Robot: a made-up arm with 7 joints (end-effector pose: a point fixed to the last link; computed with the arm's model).
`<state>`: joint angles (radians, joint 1 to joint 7).
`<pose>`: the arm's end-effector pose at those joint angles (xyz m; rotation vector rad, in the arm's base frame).
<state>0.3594 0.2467 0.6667 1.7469 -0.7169 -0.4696 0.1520</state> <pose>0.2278 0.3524 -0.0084 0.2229 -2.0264 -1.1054</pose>
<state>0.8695 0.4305 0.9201 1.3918 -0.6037 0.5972 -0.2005</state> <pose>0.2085 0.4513 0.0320 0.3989 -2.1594 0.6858</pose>
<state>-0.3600 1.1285 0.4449 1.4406 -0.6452 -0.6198 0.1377</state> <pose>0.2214 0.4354 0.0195 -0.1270 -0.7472 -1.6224</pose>
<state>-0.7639 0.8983 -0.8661 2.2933 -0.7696 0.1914 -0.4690</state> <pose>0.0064 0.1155 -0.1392 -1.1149 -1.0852 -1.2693</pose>
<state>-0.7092 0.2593 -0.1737 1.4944 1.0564 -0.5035 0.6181</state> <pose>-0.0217 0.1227 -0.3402 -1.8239 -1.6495 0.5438</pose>
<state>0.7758 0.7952 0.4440 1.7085 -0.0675 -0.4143 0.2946</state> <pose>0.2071 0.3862 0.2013 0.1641 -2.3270 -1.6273</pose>
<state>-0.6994 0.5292 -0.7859 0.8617 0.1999 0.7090 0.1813</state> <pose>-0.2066 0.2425 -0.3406 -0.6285 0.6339 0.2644</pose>
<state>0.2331 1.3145 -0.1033 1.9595 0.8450 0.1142 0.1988</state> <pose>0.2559 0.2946 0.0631 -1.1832 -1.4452 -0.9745</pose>
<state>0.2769 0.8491 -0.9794 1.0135 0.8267 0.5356 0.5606</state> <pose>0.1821 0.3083 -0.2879 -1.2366 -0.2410 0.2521</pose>
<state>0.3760 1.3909 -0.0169 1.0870 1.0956 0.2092 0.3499</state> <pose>0.2249 0.5006 0.0778 -0.8753 -1.8213 -0.1548</pose>
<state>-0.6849 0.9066 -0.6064 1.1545 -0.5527 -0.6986 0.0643</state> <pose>-0.0335 0.3181 -0.3156 -1.4311 -0.0692 -1.1187</pose>
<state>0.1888 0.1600 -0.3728 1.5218 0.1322 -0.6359 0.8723</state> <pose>0.3021 0.0616 -0.1860 -1.9566 -1.3008 -1.5961</pose>
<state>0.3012 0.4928 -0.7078 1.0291 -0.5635 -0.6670 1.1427</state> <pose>0.2974 0.1790 -0.2695 -1.3522 0.3872 -1.6516</pose>
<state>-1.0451 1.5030 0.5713 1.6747 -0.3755 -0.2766 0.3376</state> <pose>0.2510 0.3642 -0.0132 -0.4571 -0.1804 -1.5641</pose>
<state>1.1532 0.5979 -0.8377 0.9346 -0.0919 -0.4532 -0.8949</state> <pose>0.4587 0.2429 0.0668 -0.0669 -2.5349 -1.1261</pose>
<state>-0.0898 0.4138 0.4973 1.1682 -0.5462 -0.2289 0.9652</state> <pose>0.1597 0.3916 -0.2307 -1.0024 -0.7163 -0.5470</pose>
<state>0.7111 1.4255 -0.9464 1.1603 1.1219 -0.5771 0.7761</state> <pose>0.2480 0.4546 -0.0261 -1.2857 -1.2818 -0.9775</pose>
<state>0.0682 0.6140 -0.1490 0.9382 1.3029 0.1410 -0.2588</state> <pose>0.2046 0.3122 -0.3083 -0.8042 -1.5368 1.0539</pose>
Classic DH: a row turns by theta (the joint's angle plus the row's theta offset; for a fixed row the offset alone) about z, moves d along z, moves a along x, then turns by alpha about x. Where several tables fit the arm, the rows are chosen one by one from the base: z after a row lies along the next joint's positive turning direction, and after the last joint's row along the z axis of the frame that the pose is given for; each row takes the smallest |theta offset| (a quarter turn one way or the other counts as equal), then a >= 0, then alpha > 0; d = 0 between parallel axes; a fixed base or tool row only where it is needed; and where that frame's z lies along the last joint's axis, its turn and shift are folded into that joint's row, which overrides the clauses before.
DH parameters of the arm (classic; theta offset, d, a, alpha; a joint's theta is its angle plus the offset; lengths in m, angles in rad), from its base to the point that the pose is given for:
base (fixed): 0 0.0814 -0.0127 1.5708
joint 1: 1.5708 -0.0818 0.0003 1.5708
joint 2: -1.5708 -0.0043 0.0224 -1.5708
joint 3: -1.5708 -0.2887 0.0197 1.5708
joint 4: 0 0.0047 0.0139 -1.5708
joint 5: 0 -0.2302 -0.011 -1.5708
joint 6: 1.5708 0.0331 0.0051 -1.5708
joint 7: -0.8838 0.0397 0.0108 1.0112
tool (fixed): -1.1349 -0.0193 0 0

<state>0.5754 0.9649 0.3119 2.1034 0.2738 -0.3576 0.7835</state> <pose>0.1927 0.2865 0.1959 -0.4187 -1.4861 -2.2623</pose>
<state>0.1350 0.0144 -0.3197 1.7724 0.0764 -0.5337 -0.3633</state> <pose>0.2923 0.0488 -0.1279 -1.3807 -2.6184 -0.3523</pose>
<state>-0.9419 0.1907 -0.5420 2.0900 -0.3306 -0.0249 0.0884</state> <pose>-0.0288 0.0413 -0.2111 -1.5828 -1.0477 -0.3837</pose>
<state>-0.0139 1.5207 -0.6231 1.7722 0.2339 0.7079 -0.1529</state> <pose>0.1968 0.3598 -0.0469 -0.0880 -0.5409 -0.6963</pose>
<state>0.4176 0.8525 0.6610 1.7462 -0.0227 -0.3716 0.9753</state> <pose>0.1831 0.4112 0.1437 -0.2509 -1.4796 -1.6323</pose>
